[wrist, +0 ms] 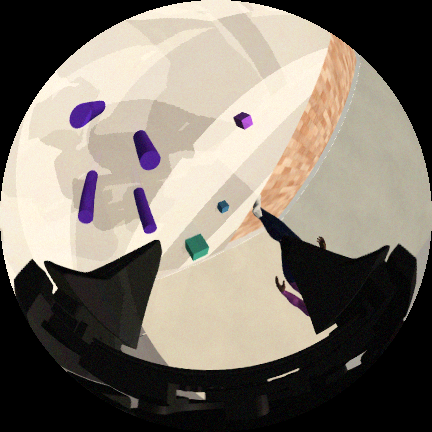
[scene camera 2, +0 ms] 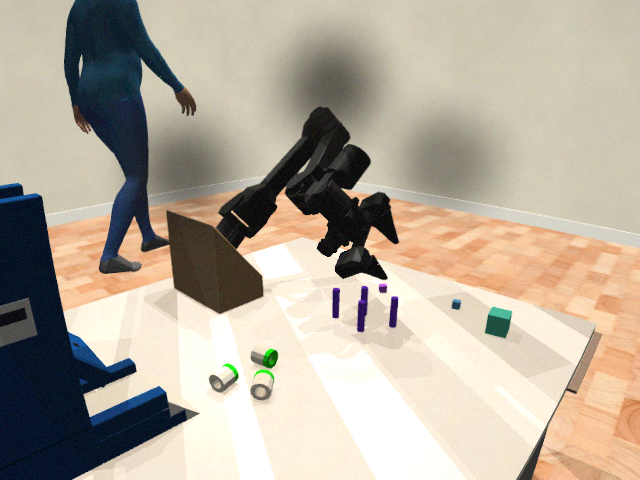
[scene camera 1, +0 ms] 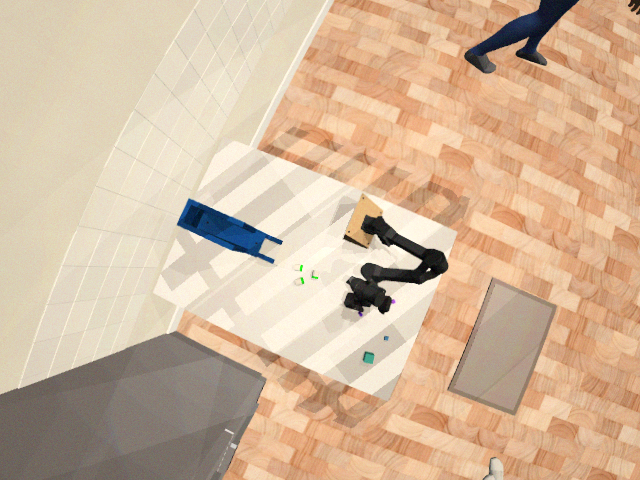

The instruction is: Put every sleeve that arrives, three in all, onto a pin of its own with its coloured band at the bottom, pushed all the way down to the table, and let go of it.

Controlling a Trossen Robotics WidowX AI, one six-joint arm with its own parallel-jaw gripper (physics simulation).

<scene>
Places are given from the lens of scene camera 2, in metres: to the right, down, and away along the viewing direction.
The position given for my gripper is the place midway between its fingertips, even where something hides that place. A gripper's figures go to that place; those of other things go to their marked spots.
my gripper point(scene camera 2: 392, 260): 0.14, 0.04, 0.83
blue chute point(scene camera 2: 52, 425): -0.29, 0.20, 0.42
</scene>
